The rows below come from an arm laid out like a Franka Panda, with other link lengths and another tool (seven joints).
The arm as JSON. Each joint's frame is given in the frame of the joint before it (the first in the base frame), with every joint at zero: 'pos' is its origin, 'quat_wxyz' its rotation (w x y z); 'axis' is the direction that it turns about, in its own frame. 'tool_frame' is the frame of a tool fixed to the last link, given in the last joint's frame.
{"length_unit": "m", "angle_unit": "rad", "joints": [
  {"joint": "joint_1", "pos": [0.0, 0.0, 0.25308], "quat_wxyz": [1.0, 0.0, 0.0, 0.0], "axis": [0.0, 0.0, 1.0]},
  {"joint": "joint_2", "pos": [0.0, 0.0, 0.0], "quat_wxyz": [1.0, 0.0, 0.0, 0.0], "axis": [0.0, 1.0, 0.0]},
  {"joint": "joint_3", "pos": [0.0, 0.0, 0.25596], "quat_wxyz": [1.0, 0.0, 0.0, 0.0], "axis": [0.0, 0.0, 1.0]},
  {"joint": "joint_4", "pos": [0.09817, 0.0, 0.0], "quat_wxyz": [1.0, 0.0, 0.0, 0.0], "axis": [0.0, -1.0, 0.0]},
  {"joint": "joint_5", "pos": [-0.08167, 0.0, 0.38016], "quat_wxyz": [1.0, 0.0, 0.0, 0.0], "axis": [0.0, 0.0, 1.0]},
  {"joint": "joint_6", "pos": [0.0, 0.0, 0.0], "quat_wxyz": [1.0, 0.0, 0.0, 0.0], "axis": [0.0, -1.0, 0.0]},
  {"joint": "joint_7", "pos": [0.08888, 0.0, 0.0], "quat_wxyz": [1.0, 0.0, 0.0, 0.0], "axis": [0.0, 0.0, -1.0]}
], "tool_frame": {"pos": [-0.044, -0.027, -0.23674], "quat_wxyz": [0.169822, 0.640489, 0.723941, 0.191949]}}
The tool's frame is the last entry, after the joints.
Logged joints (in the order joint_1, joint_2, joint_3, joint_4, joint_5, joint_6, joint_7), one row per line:
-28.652 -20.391 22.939 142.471 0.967 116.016 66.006
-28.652 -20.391 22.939 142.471 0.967 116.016 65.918
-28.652 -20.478 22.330 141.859 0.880 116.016 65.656
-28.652 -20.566 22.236 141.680 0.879 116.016 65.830
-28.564 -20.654 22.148 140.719 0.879 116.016 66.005
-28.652 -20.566 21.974 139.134 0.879 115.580 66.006
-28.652 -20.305 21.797 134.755 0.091 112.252 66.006
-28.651 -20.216 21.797 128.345 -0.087 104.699 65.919
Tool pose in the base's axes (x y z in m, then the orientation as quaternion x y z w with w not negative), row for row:
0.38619 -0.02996 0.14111 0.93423 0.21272 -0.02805 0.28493
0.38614 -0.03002 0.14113 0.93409 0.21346 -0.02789 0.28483
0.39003 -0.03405 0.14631 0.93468 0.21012 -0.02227 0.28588
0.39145 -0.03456 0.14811 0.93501 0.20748 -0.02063 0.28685
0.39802 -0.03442 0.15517 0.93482 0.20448 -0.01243 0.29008
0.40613 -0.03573 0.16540 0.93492 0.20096 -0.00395 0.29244
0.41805 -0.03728 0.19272 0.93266 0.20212 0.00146 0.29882
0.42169 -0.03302 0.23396 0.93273 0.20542 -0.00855 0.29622
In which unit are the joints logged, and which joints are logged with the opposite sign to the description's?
The joints are logged in degrees. Opposite sign: joint_4.
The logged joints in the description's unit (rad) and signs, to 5 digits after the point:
-0.50007 -0.35589 0.40036 -2.48659 0.01688 2.02486 1.15202
-0.50007 -0.35589 0.40036 -2.48659 0.01688 2.02486 1.15049
-0.50007 -0.35741 0.38973 -2.47591 0.01536 2.02486 1.14591
-0.50007 -0.35894 0.38809 -2.47278 0.01534 2.02486 1.14895
-0.49854 -0.36048 0.38656 -2.45601 0.01534 2.02486 1.15200
-0.50007 -0.35894 0.38352 -2.42835 0.01534 2.01725 1.15202
-0.50007 -0.35439 0.38043 -2.35192 0.00159 1.95917 1.15202
-0.50005 -0.35284 0.38043 -2.24004 -0.00152 1.82734 1.15050

